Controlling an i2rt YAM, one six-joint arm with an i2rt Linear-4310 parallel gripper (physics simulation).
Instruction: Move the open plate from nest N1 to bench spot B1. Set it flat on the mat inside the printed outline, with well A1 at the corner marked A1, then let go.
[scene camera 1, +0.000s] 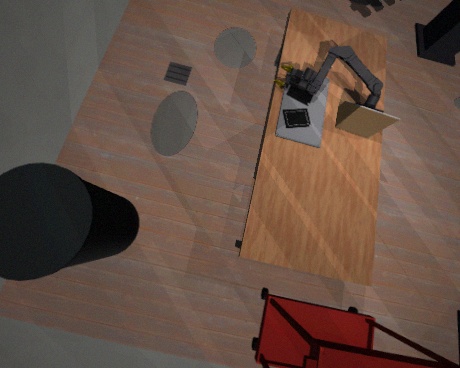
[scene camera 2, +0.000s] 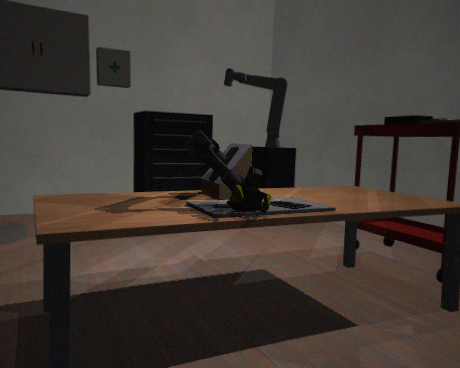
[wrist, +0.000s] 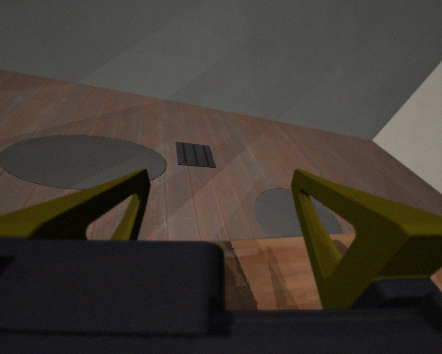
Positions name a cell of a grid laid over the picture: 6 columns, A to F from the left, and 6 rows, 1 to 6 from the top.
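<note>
My gripper (scene camera 2: D4) open, touching a black well plate. Gripper also in wrist view (wrist: C4).
</note>
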